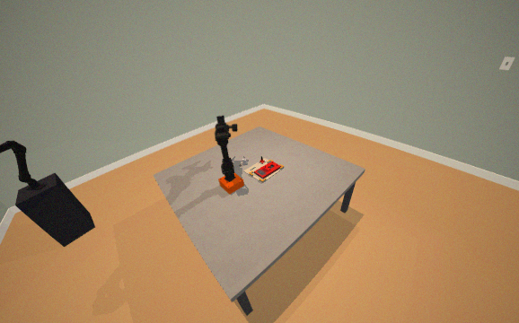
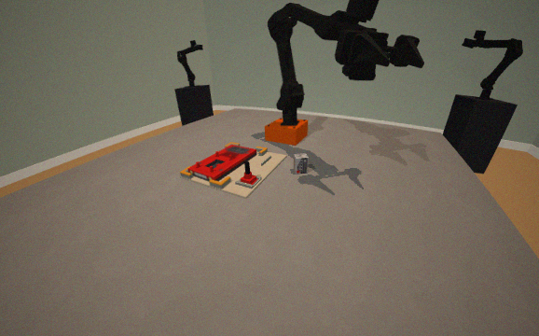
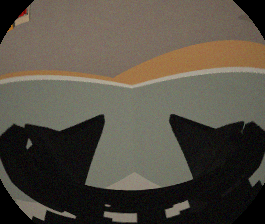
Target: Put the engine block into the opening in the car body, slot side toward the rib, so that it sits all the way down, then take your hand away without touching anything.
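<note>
Right now the grey engine block is 260 mm below my gripper tip, 200 mm to the right of it and 70 mm behind it. The rest, counted from my gripper tip: black upright piece: 310 mm to the right, 250 mm below, 30 mm ahead.
</note>
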